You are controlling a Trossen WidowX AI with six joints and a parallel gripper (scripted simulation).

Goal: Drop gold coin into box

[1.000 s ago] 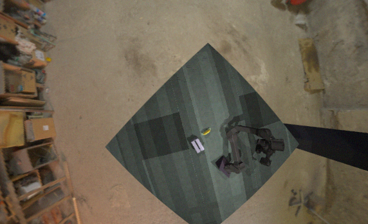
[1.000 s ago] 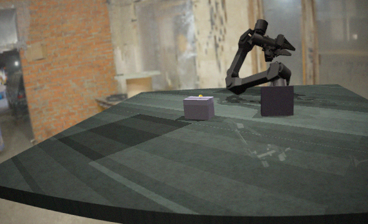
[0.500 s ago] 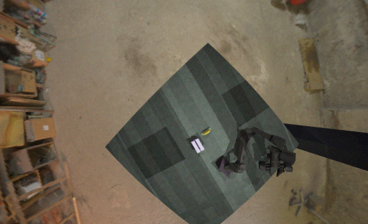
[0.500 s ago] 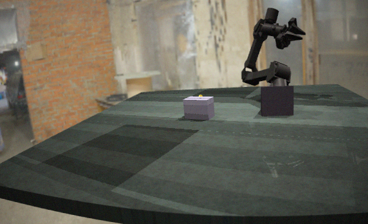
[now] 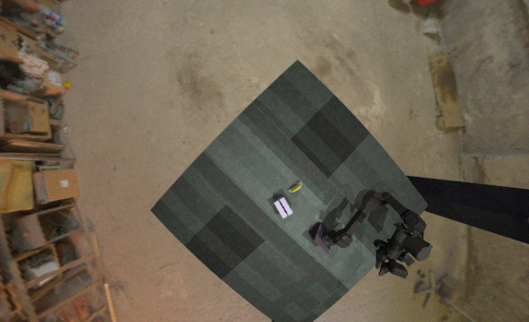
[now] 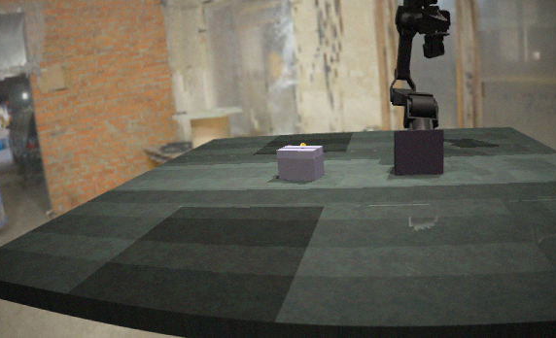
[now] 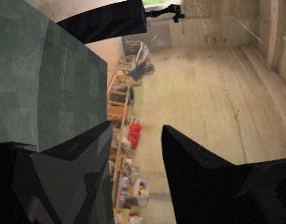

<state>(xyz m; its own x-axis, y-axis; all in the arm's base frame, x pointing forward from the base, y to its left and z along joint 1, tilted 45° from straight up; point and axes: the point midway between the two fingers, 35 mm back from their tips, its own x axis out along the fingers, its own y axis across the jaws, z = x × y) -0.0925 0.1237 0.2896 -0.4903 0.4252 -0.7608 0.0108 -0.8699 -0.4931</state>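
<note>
My gripper tip is now 420 mm short of the gold coin, 30 mm to the right of it and 330 mm above it.
</note>
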